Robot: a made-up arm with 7 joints.
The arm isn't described. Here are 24 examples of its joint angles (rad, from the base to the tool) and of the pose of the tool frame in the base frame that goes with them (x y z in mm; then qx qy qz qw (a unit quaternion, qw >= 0)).
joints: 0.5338 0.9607 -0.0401 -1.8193 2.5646 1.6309 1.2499
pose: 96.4 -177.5 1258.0 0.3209 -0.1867 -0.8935 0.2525
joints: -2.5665 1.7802 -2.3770 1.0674 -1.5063 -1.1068 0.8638
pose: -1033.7 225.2 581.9 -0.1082 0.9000 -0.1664 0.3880
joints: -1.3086 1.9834 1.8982 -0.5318 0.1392 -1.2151 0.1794
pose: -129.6 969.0 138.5 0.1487 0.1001 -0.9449 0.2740
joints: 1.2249 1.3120 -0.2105 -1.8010 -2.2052 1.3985 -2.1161
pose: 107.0 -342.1 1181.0 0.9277 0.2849 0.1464 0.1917
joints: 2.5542 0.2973 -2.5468 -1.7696 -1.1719 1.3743 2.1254
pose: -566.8 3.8 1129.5 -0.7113 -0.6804 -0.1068 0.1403
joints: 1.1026 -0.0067 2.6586 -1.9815 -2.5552 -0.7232 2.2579
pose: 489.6 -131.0 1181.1 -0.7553 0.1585 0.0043 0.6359
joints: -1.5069 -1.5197 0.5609 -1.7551 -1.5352 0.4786 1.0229
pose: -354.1 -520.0 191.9 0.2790 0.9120 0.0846 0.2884
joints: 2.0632 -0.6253 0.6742 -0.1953 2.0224 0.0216 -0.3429
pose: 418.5 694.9 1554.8 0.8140 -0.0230 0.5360 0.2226
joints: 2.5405 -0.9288 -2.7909 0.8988 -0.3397 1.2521 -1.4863
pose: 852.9 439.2 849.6 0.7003 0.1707 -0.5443 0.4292
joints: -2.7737 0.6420 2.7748 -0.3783 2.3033 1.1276 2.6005
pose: -829.2 81.9 1423.0 -0.0325 0.3351 -0.7727 0.5380
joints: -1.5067 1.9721 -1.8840 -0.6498 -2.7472 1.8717 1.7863
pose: 325.4 812.2 168.4 -0.8009 0.5261 -0.2437 0.1499
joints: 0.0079 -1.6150 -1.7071 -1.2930 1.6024 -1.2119 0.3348
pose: -843.1 -363.5 533.4 -0.1802 0.7687 0.1741 0.5885
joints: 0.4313 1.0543 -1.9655 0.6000 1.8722 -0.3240 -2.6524
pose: 935.1 -60.0 1295.3 -0.9043 -0.0456 -0.3560 0.2312
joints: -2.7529 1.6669 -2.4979 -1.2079 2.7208 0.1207 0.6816
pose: -729.5 562.3 118.5 -0.4282 0.2262 0.7869 0.3825
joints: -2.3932 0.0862 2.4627 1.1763 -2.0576 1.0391 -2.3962
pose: 305.2 67.8 1584.5 -0.5270 -0.4593 0.3751 0.6088
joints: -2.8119 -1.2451 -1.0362 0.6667 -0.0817 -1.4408 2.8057
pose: 910.5 -421.9 1040.3 0.9241 -0.0287 0.0942 0.3693
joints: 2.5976 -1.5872 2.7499 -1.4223 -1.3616 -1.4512 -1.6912
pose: 769.5 88.0 929.4 -0.1545 0.2758 -0.3289 0.8899
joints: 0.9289 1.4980 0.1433 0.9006 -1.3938 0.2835 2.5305
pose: 606.3 -848.9 359.2 0.2137 0.3298 -0.1244 0.9111
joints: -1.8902 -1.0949 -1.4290 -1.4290 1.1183 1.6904 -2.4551
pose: 565.1 -505.5 1057.9 0.0123 -0.7466 0.3133 0.5868
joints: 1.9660 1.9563 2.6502 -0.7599 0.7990 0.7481 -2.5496
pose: -148.0 -938.4 16.0 0.2229 -0.1563 -0.4983 0.8231
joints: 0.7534 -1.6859 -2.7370 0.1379 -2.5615 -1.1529 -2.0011
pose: -666.6 925.0 405.4 -0.7147 -0.0638 0.6297 0.2979
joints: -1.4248 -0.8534 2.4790 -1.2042 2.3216 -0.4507 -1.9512
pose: -398.0 -378.5 1512.1 -0.3969 -0.6923 -0.0947 0.5952
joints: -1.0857 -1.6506 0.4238 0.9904 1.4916 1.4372 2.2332
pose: -195.4 -876.1 801.6 -0.1848 0.1918 0.0164 0.9637
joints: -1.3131 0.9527 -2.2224 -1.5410 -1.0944 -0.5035 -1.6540
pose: 503.3 683.0 694.3 -0.0029 0.4348 0.3636 0.8238
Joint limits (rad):
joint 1: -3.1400..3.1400
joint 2: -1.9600..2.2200
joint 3: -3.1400..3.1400
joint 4: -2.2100..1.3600
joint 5: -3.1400..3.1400
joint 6: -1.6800..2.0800
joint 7: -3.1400..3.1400
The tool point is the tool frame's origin. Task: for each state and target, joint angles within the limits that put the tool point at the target. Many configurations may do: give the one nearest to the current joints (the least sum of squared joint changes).
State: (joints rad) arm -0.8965 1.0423 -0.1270 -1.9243 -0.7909 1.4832 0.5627
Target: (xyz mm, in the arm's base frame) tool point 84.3 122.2 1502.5
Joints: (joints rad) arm -0.8576 0.7233 -0.2180 -1.6164 -0.7022 1.3886 0.5533
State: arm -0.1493 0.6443 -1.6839 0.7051 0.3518 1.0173 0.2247
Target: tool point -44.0 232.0 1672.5
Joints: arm -0.1947 0.3149 -2.6583 0.6737 0.0447 1.1854 0.2554
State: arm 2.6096 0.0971 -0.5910 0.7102 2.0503 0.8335 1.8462
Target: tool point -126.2 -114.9 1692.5
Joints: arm 2.6331 -0.1686 -0.5058 0.8265 2.0257 0.9344 1.8534
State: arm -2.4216 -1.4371 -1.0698 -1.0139 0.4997 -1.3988 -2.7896
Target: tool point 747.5 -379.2 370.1
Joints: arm -2.2812 -1.5177 -0.9898 -1.0616 0.5123 -1.4307 -2.7898
